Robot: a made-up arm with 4 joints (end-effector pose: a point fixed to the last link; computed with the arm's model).
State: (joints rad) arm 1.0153 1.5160 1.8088 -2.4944
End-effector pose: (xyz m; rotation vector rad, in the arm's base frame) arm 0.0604 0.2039 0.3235 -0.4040 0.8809 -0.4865
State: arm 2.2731 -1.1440 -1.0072 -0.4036
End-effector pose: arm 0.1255 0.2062 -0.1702 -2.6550 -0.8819 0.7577
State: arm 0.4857 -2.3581 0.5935 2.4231
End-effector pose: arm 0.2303 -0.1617 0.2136 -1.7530 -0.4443 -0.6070
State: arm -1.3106 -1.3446 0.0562 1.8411
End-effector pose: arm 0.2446 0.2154 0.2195 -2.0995 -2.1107 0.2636
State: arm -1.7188 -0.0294 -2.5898 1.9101
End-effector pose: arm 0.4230 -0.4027 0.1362 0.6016 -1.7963 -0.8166
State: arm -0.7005 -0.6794 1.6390 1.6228
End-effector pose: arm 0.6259 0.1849 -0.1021 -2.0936 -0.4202 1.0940
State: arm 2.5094 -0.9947 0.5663 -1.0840
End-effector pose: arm 0.4986 0.0076 -0.1460 1.7810 1.8782 1.0206
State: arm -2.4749 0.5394 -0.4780 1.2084
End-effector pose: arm 0.5625 0.1300 -0.0647 -1.5251 -0.1829 1.1241
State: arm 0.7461 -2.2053 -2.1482 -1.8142
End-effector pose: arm 0.0168 0.1371 -0.1690 1.9768 -0.7556 -0.1638
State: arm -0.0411 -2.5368 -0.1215 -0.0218
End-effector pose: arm -0.0427 0.0282 0.3161 0.0593 -0.1973 -2.5272
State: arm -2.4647 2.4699 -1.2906 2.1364
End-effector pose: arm 0.3442 -0.3827 -0.1144 -0.6941 0.3967 0.0464
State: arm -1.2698 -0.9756 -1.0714 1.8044
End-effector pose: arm 0.0930 -0.0752 0.2914 -0.5503 -2.6672 -0.1241
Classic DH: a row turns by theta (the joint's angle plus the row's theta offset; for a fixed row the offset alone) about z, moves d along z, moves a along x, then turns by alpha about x. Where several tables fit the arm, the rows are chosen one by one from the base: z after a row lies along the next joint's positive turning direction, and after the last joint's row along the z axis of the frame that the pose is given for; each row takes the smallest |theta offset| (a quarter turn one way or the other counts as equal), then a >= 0, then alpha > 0; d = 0 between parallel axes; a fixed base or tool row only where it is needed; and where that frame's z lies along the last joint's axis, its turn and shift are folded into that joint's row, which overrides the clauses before.
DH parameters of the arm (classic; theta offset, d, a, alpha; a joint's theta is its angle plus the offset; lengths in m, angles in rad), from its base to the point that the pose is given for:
base (fixed): 1.5708 0.078 0 1.5708
joint 1: 0 0.27 0.087 -1.5708
joint 2: 0 -0.086 0.01 -1.5708
joint 3: -1.5708 -0.232 0.281 1.5708
joint 4: -1.5708 0.091 0.063 -1.5708
tool (fixed): 0 0.059 0 0

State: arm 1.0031 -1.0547 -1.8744 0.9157
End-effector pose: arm 0.1082 0.0974 -0.2947 1.7712 -0.7525 -2.4624
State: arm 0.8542 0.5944 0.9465 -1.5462
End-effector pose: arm 0.4368 0.1506 0.4277 -0.3349 1.0614 0.2099
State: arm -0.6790 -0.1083 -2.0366 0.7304
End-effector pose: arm 0.4782 -0.3753 -0.0459 1.2918 -0.7264 -0.5211
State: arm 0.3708 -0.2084 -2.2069 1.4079
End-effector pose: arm 0.4046 -0.0211 -0.3258 1.9665 -0.6926 -1.9068
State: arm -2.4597 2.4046 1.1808 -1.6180
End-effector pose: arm -0.0605 -0.0670 -0.0795 1.9227 -0.7859 -0.6488
